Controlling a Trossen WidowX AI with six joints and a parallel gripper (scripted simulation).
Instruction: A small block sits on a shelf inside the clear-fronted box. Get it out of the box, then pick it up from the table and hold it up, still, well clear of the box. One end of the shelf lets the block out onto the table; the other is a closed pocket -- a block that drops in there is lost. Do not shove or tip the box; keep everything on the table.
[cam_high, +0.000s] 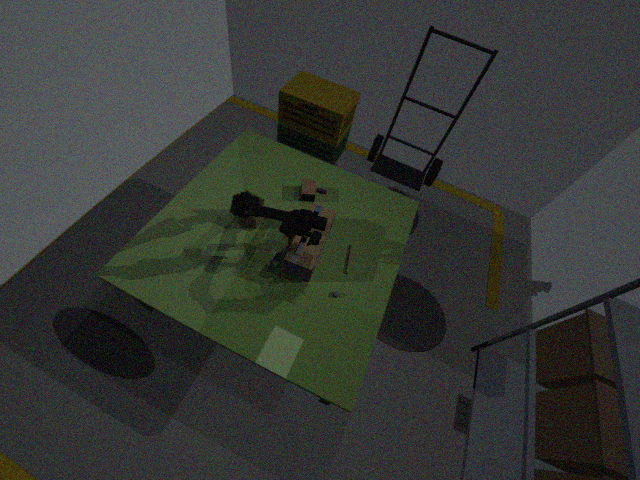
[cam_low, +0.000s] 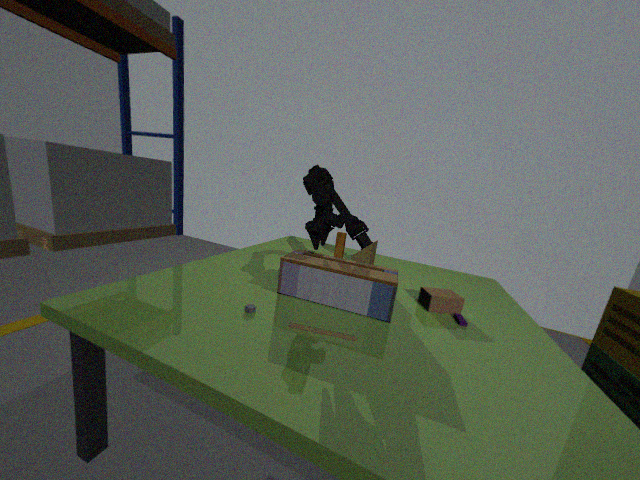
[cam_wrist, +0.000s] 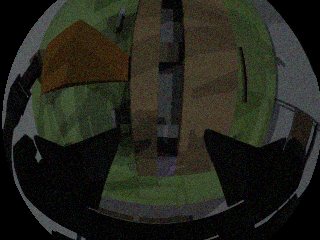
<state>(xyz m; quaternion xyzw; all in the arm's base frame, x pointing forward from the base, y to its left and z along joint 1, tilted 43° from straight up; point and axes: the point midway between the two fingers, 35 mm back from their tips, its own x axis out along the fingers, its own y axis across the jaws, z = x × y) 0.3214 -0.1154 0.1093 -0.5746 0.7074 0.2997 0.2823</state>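
Right now the brownish block is 10 mm ahead of my gripper tip, 90 mm to the left of it and 80 mm below it. Also, from my gripper tip: grey piece: 250 mm ahead, 120 mm to the right, 150 mm below; orange bar: 50 mm behind, 70 mm to the left, 50 mm below; thin rod: 260 mm ahead, 100 mm to the left, 160 mm below.
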